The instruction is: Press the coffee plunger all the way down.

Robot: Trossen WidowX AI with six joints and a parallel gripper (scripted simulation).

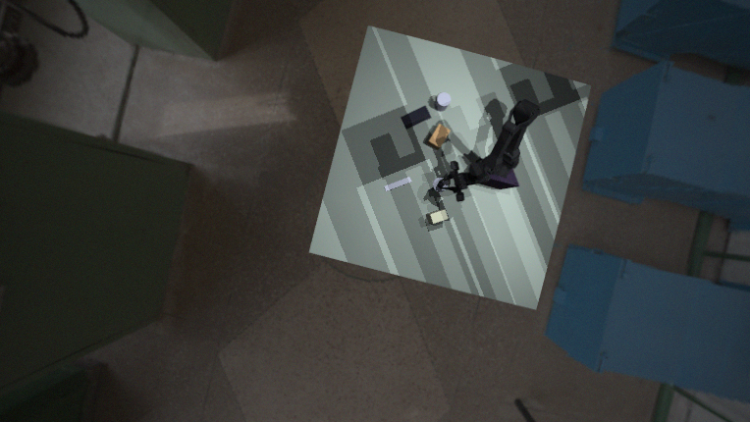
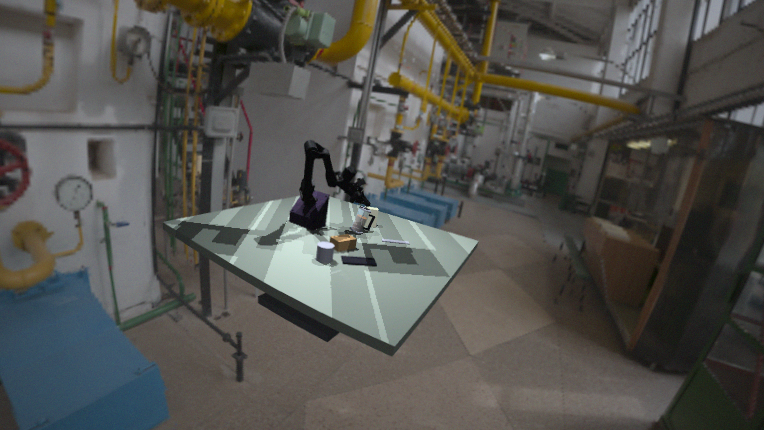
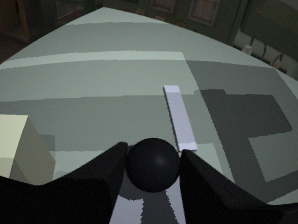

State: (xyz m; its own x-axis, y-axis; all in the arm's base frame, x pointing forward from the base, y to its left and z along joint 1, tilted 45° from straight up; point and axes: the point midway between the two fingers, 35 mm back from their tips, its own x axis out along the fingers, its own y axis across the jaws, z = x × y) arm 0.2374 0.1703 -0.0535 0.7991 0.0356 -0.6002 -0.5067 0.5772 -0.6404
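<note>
Right now my gripper tip is 2 cm past the coffee press, 1 cm to the left of it and 9 cm above it. Also, from my gripper tip: dark flat slab 22 cm ahead, 33 cm to the right, 17 cm below; orange block 7 cm ahead, 27 cm to the right, 14 cm below; white strip 18 cm ahead, 4 cm to the left, 17 cm below.
</note>
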